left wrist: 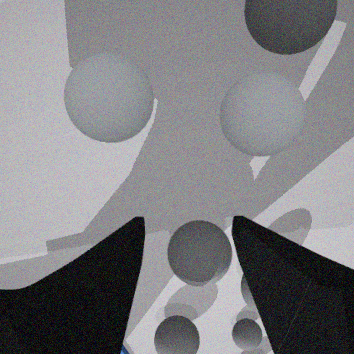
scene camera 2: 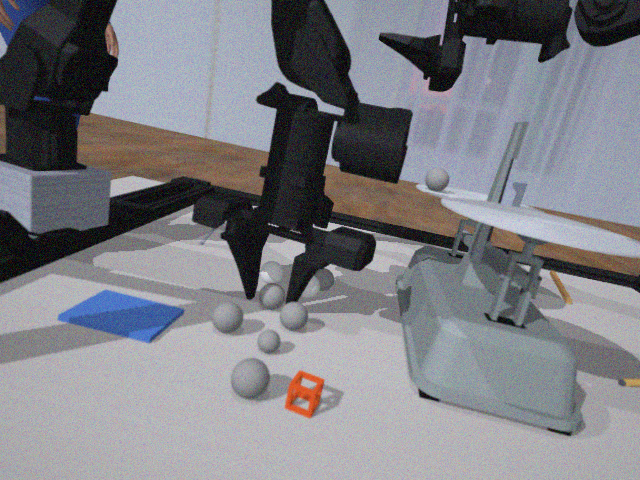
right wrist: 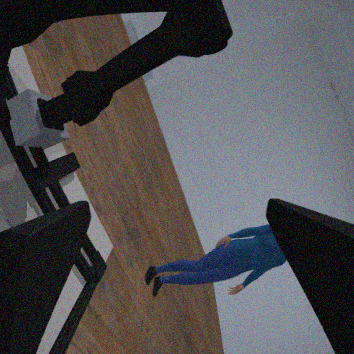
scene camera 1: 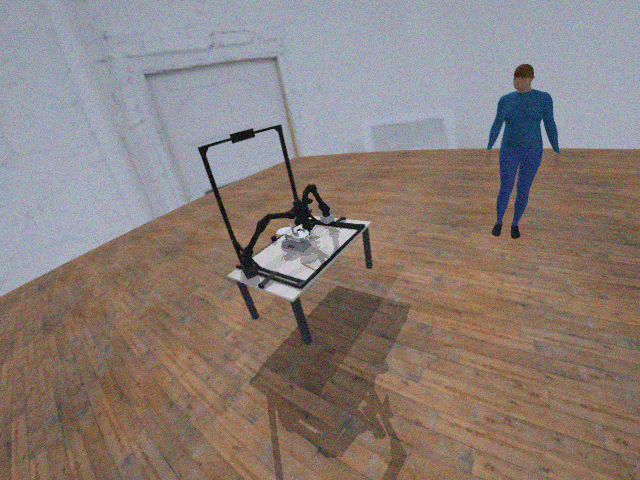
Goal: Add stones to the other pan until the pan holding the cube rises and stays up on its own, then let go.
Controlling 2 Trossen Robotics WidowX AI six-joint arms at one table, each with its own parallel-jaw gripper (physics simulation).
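Where they show: left gripper, fingertip midpoint: (left wrist: 188, 224) (scene camera 2: 269, 305) (scene camera 1: 307, 235); right gripper, fingertip midpoint: (right wrist: 179, 208) (scene camera 1: 312, 204); left arm's base, link origin: (scene camera 2: 41, 163) (right wrist: 50, 114) (scene camera 1: 326, 215); right arm's base, link origin: (scene camera 1: 248, 266).
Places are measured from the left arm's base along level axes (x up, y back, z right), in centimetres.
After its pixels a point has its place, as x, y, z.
Several grey stones lie on the table, among them a large stone (scene camera 2: 250, 378) {-6.6, -35.9, 12.8}, a small stone (scene camera 2: 268, 341) {-7.3, -34.1, 6.4} (left wrist: 247, 334) {-7.3, -33.5, 4.8} and a pale stone (scene camera 2: 272, 271) {-6.8, -27.3, -7.3} (left wrist: 108, 97) {-6.0, -27.1, -8.4}. My left gripper (scene camera 2: 271, 298) {-8.8, -29.6, -2.7} (left wrist: 188, 224) {-8.8, -29.6, -2.7} is partly open and low over them, with its fingers on either side of a grey stone (scene camera 2: 271, 296) {-6.9, -30.4, -1.0} (left wrist: 199, 252) {-6.4, -29.8, -3.1}. Gaps show beside the stone in the left wrist view. My right gripper (right wrist: 179, 208) {26.4, -29.7, -21.4} is wide open and empty, raised above the scale. One stone (scene camera 2: 436, 179) {7.1, -42.0, -16.1} sits on the far pan (scene camera 2: 467, 195) {5.6, -45.7, -20.8}. The near pan (scene camera 2: 547, 222) {6.8, -52.5, -2.4} shows no stone. The pan's cube cannot be made out clearly.
The grey-green scale body (scene camera 2: 485, 356) {-4.0, -50.9, 2.2} stands at the right in scene camera 2. An orange open-frame cube (scene camera 2: 294, 395) {-8.5, -38.5, 10.1} lies beside the large stone. A blue flat square (scene camera 2: 121, 314) {-8.3, -21.1, 9.2} lies at the left. A person (scene camera 1: 524, 124) stands beyond the table.
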